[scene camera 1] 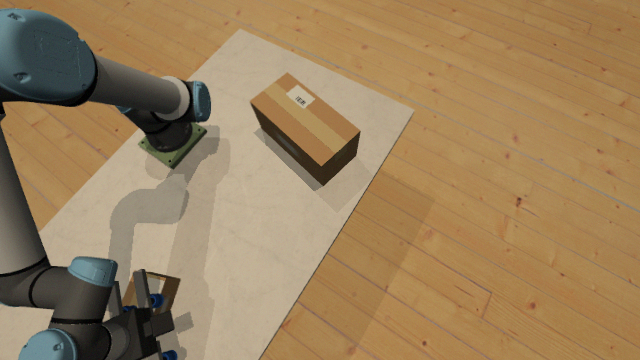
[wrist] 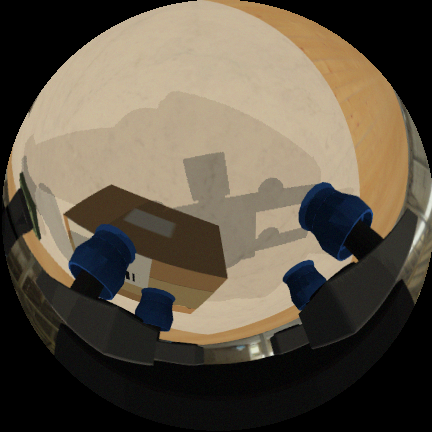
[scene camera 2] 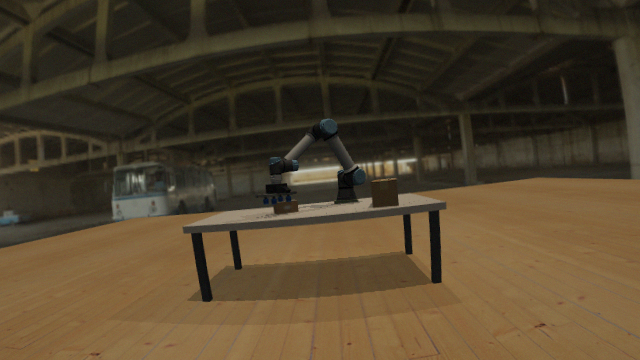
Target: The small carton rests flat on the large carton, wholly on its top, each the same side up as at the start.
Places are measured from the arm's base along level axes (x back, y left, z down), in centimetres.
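Pixels of known places: end effector, tool point: (wrist: 223,267) (scene camera 2: 277,202); arm's base, origin of the base link: (scene camera 1: 171,134) (scene camera 2: 346,199).
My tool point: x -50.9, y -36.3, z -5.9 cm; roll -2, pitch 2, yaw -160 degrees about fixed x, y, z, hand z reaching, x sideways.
Note:
For each thing: its middle in the pictures, then the offset to it from my tool point.
- small carton, body centre: (wrist: 144,255) (scene camera 1: 148,302) (scene camera 2: 285,206) dy +1.9, dx +8.5, dz +3.7 cm
- large carton, body centre: (scene camera 1: 305,129) (scene camera 2: 385,191) dy +67.8, dx +14.3, dz -0.2 cm
The small carton (scene camera 1: 171,292) (scene camera 2: 286,207) (wrist: 190,250) is brown and lies flat on the table, its barcode label and tape facing up. My gripper (scene camera 1: 150,327) (scene camera 2: 277,199) (wrist: 225,269) points down with four blue suction cups. In the wrist view, its left pair of cups is on the small carton's top; the right pair hangs over bare table beside it. The cups hold the carton, though the contact is partly hidden. The large carton (scene camera 1: 305,120) (scene camera 2: 384,193) stands apart at the other end, tape and label up, with nothing on its top.
The pale table (scene camera 1: 260,240) (scene camera 2: 320,220) carries both cartons and the arm. The arm's green base plate (scene camera 1: 173,161) is bolted down between the two cartons, nearer the opposite long edge. A bus (scene camera 2: 140,192) stands in the background hall.

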